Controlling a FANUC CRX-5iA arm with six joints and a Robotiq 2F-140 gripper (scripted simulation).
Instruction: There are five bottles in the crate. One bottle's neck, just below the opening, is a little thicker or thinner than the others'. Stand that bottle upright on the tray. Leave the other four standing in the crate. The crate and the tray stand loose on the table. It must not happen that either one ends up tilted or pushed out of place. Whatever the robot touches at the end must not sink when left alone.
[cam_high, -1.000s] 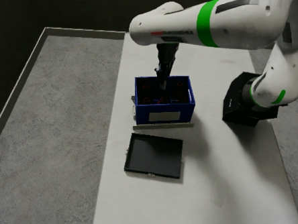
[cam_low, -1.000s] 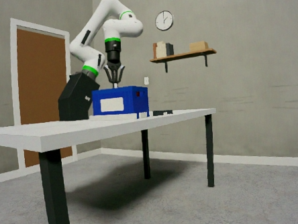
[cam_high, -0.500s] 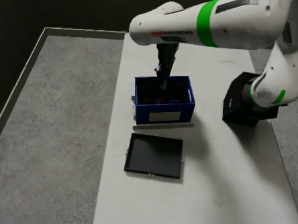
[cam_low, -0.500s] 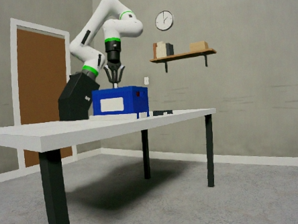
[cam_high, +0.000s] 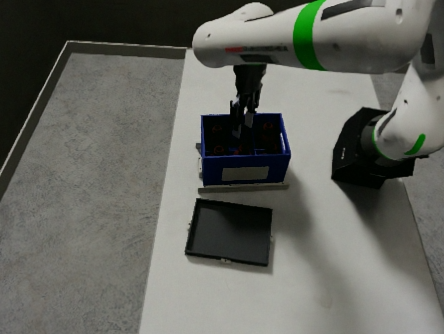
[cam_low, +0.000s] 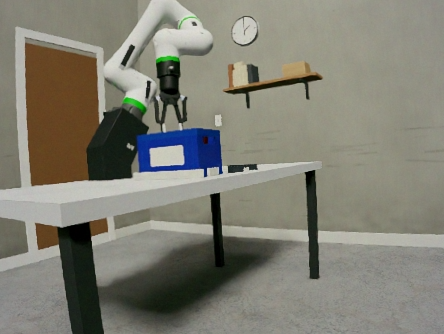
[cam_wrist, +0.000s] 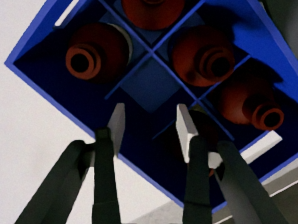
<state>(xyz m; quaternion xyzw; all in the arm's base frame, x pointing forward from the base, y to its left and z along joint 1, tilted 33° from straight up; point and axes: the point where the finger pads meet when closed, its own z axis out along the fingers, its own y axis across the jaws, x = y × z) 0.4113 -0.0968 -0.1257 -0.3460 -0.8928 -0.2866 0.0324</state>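
Right now the crate is 9 cm below my hand and 4 cm to the left of it. Round my hand: dark tray (31 cm to the left, 16 cm below, 3 cm ahead).
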